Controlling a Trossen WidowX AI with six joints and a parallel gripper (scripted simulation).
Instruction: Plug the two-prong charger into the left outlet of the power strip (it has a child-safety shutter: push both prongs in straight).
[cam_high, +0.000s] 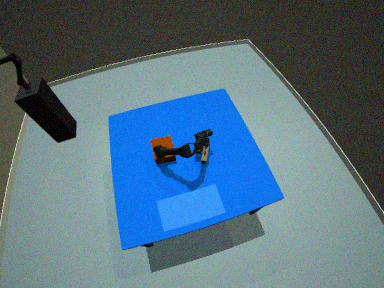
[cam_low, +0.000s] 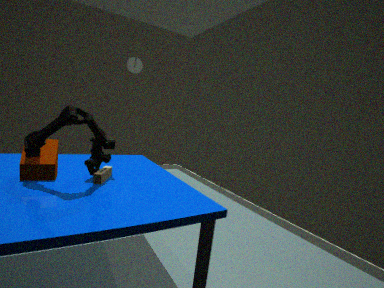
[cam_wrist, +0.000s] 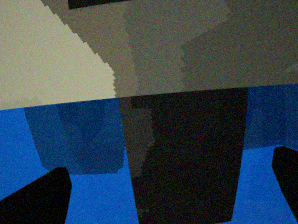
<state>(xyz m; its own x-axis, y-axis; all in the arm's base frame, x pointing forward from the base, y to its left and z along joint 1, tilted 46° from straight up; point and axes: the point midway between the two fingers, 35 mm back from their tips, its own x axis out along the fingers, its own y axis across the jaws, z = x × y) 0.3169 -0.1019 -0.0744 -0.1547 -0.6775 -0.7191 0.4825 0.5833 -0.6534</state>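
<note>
Right now my gripper tip is 3 cm short of the black two-prong charger, 2 cm to the left of it and 1 cm below it.
</note>
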